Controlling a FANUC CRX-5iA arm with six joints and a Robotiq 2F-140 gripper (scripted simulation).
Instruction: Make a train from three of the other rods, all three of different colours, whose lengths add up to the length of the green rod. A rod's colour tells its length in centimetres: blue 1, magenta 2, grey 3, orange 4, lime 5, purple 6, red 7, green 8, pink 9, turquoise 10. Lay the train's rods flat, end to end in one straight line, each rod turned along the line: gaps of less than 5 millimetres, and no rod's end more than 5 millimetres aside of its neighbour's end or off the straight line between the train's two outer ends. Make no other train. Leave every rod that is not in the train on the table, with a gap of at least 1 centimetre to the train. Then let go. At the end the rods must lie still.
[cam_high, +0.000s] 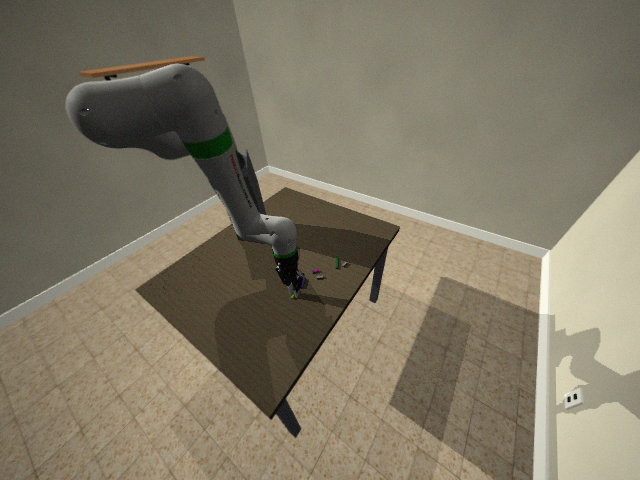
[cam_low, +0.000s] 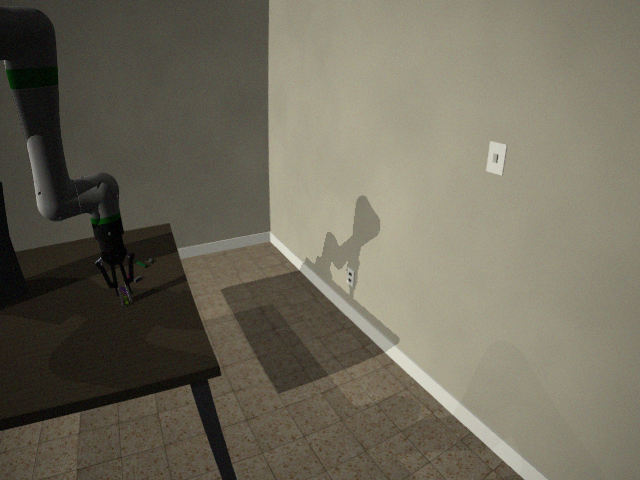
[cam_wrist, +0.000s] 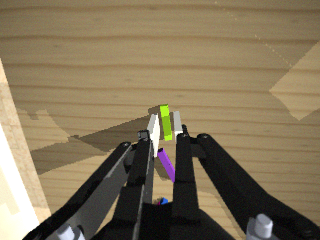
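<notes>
Right now the lime rod is 3 cm below my hand. The rest, counted from my hand: magenta rod: 17 cm to the left, 3 cm below; blue rod: 1 cm behind, 15 cm to the left, 3 cm below; purple rod: 1 cm behind, 7 cm to the left, 3 cm below.
</notes>
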